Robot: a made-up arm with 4 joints.
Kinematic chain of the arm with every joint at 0, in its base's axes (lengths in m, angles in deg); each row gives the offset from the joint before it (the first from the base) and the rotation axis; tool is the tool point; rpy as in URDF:
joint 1: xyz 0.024 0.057 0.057 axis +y
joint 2: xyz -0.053 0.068 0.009 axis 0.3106 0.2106 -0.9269
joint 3: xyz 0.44 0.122 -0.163 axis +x
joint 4: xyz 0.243 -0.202 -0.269 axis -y
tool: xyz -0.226 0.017 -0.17 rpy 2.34 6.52 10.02
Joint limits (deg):
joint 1: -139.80..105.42
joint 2: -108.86..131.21
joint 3: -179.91..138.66
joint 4: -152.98..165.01
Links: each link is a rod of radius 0.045 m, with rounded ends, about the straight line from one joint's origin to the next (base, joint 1, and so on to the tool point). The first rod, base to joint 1, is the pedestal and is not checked.
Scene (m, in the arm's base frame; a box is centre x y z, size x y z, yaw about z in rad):
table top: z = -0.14
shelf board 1: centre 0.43 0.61 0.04 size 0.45 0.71 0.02 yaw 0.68
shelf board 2: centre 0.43 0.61 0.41 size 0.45 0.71 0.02 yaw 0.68
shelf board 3: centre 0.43 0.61 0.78 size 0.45 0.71 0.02 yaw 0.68
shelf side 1: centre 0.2 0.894 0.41 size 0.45 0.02 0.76 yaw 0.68
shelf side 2: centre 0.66 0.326 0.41 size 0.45 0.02 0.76 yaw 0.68
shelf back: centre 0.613 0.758 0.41 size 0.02 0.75 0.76 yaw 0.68
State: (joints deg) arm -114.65 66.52 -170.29 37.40
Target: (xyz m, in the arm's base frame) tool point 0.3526 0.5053 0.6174
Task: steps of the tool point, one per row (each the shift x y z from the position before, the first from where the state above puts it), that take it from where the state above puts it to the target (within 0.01 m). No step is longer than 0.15 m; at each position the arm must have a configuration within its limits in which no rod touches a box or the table.
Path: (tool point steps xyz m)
1: -0.0140 0.1228 0.0316
2: 0.0148 0.1216 0.0287
3: 0.0405 0.1143 0.0241
4: 0.0612 0.1019 0.0196
5: 0.0760 0.0872 0.0161
6: 0.0846 0.0722 0.0147
7: 0.0871 0.0593 0.0154
8: 0.0847 0.0503 0.0178
9: 0.0779 0.0466 0.0210
10: 0.0681 0.0481 0.0234
11: 0.0554 0.0545 0.0238
12: 0.0409 0.0645 0.0204

